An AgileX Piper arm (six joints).
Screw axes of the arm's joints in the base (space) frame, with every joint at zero. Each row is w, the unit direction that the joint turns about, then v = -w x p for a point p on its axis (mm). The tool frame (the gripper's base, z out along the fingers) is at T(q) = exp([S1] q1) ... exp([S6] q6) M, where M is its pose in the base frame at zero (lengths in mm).
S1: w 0 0 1 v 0 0 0
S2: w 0 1 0 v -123 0 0
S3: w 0 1 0 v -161.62 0 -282.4
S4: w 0.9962 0 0.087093 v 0 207.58 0
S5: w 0 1 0 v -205.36 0 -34.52
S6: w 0.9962 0 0.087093 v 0 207.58 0
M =
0.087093 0 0.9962 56.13
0 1 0 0
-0.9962 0 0.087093 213.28
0 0 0 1
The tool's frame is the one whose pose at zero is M.
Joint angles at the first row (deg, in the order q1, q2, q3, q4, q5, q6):
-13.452, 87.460, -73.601, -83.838, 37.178, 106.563
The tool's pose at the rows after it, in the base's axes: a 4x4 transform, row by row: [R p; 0 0 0 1], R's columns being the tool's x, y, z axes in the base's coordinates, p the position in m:
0.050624 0.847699 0.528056 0.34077; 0.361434 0.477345 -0.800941 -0.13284; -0.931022 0.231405 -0.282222 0.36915; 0 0 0 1
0.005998 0.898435 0.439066 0.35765; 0.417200 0.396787 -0.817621 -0.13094; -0.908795 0.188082 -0.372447 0.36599; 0 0 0 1
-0.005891 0.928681 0.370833 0.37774; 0.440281 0.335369 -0.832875 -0.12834; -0.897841 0.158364 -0.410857 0.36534; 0 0 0 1
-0.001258 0.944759 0.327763 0.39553; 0.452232 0.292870 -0.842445 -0.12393; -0.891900 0.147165 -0.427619 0.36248; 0 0 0 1
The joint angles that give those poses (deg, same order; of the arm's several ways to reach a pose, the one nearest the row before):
-11.576, 91.757, -79.645, -73.888, 44.945, 97.531
-10.092, 96.634, -86.817, -66.090, 52.786, 90.677
-8.686, 102.012, -94.635, -63.054, 59.402, 87.672
-7.366, 106.613, -100.895, -61.987, 63.997, 86.940

